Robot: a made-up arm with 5 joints.
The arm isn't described. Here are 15 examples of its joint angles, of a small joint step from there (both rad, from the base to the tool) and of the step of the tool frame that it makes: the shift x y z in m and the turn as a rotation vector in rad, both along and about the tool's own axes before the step.
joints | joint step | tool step
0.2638 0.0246 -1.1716 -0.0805 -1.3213 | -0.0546 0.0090 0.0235 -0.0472 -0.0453 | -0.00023 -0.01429 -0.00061 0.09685 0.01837 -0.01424
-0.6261 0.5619 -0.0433 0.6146 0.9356 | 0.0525 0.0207 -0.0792 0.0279 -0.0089 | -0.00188 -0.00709 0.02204 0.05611 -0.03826 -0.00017
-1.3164 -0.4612 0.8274 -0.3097 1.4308 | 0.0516 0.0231 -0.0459 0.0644 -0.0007 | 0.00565 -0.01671 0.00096 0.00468 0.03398 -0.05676
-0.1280 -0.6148 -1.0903 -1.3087 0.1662 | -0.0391 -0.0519 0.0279 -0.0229 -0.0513 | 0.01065 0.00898 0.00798 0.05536 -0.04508 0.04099
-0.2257 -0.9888 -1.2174 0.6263 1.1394 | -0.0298 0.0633 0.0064 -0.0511 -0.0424 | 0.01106 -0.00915 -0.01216 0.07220 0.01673 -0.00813
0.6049 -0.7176 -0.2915 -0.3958 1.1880 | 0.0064 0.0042 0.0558 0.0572 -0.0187 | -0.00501 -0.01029 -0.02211 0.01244 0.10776 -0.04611
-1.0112 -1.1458 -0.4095 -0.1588 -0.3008 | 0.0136 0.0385 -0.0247 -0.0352 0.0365 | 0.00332 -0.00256 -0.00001 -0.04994 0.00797 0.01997
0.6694 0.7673 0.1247 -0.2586 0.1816 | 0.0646 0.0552 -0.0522 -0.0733 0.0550 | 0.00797 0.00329 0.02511 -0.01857 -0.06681 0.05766
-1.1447 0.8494 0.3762 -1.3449 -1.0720 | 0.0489 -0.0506 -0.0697 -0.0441 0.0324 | 0.01898 0.03353 -0.02109 -0.04212 0.11943 0.12271
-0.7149 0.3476 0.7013 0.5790 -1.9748 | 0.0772 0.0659 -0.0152 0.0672 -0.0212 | 0.00177 0.01523 0.00674 0.09790 -0.11148 0.03929
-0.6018 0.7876 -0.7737 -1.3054 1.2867 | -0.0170 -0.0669 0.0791 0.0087 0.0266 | 0.00326 0.00760 0.00163 -0.01031 0.02144 -0.00091
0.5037 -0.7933 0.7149 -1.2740 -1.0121 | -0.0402 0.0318 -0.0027 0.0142 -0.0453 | -0.00322 -0.01305 0.00337 0.08434 -0.03235 -0.03034
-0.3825 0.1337 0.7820 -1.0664 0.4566 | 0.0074 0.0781 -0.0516 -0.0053 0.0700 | 0.00500 -0.00927 -0.00323 -0.07103 0.00355 -0.02215
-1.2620 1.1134 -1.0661 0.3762 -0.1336 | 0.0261 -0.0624 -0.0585 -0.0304 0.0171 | -0.01163 0.04395 0.00611 -0.00816 -0.00550 0.15317
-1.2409 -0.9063 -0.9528 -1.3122 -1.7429 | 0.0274 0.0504 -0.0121 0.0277 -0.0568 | -0.01505 -0.00314 0.01534 0.05669 -0.07014 -0.01371
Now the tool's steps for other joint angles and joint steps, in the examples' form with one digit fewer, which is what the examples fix.
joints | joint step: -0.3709 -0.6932 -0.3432 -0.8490 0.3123 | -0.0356 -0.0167 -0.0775 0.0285 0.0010
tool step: 0.0100 0.0215 0.0057 0.0325 -0.0318 0.0588
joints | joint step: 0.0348 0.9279 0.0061 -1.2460 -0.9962 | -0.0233 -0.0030 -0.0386 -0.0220 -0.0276
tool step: 0.0068 -0.0024 -0.0146 0.0354 0.0655 0.0152
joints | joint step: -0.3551 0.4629 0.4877 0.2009 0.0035 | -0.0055 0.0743 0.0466 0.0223 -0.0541
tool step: 0.0083 -0.0336 -0.0007 0.0488 -0.0015 -0.1432
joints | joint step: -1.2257 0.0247 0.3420 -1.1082 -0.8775 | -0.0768 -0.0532 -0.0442 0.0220 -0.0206
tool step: 0.0082 -0.0052 -0.0367 0.0746 0.0930 0.0052
